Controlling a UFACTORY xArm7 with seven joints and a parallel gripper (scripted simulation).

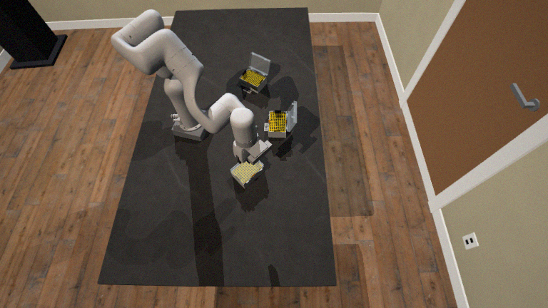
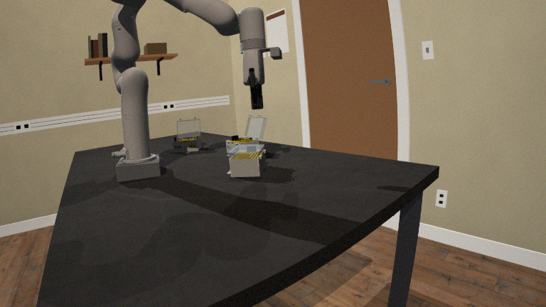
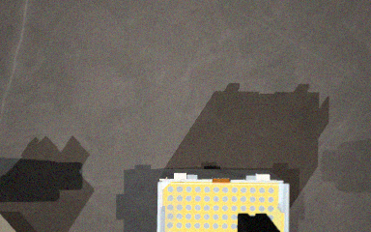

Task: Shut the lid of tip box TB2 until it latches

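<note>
Right now the lid is 15 cm below my hand, 3 cm to the left of it and 3 cm behind it. Also, from my hand: tip box (16 cm below, 3 cm to the left, 3 cm behind); label tab (20 cm below, 7 cm to the left, 6 cm behind).
</note>
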